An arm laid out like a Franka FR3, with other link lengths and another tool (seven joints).
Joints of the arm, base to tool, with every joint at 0 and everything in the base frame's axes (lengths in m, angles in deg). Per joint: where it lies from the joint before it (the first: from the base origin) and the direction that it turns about. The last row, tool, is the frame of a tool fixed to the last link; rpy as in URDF.
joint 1: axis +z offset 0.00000 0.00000 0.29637
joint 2: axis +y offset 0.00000 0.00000 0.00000
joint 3: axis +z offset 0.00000 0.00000 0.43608
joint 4: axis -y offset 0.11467 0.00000 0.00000
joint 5: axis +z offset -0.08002 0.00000 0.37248
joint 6: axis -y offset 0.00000 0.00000 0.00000
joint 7: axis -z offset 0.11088 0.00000 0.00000
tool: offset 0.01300 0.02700 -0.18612 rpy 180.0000 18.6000 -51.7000
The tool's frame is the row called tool.
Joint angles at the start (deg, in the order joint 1, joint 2, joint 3, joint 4, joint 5, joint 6, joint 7):
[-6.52, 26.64, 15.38, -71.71, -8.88, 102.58, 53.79]
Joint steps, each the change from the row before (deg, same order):
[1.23, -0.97, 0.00, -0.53, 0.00, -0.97, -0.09]
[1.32, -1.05, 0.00, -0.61, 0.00, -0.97, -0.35]
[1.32, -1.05, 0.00, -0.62, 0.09, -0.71, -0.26]
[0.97, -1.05, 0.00, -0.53, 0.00, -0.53, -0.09]
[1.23, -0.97, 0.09, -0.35, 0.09, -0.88, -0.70]
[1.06, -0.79, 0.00, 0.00, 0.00, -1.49, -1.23]
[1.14, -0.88, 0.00, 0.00, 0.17, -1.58, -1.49]
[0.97, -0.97, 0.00, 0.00, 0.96, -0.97, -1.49]
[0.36, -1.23, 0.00, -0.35, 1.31, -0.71, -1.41]
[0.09, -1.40, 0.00, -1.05, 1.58, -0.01, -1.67]
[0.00, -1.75, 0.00, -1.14, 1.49, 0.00, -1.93]
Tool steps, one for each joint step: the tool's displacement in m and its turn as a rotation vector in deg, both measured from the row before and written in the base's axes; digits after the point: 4 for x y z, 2 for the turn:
[-0.0092, 0.0179, 0.0062, -0.33, 0.52, 1.35]
[-0.0104, 0.0190, 0.0065, -0.39, 0.51, 1.70]
[-0.0103, 0.0189, 0.0070, -0.25, 0.28, 1.60]
[-0.0091, 0.0134, 0.0082, -0.27, -0.01, 1.09]
[-0.0108, 0.0178, 0.0077, -0.24, 0.27, 1.99]
[-0.0109, 0.0134, 0.0067, -0.47, 0.69, 2.20]
[-0.0124, 0.0146, 0.0076, -0.34, 0.75, 2.52]
[-0.0116, 0.0149, 0.0103, 0.60, 0.30, 2.36]
[-0.0114, 0.0081, 0.0111, 0.92, 0.21, 1.72]
[-0.0112, 0.0062, 0.0086, 1.18, 0.11, 1.80]
[-0.0130, 0.0047, 0.0120, 1.08, -0.23, 1.98]

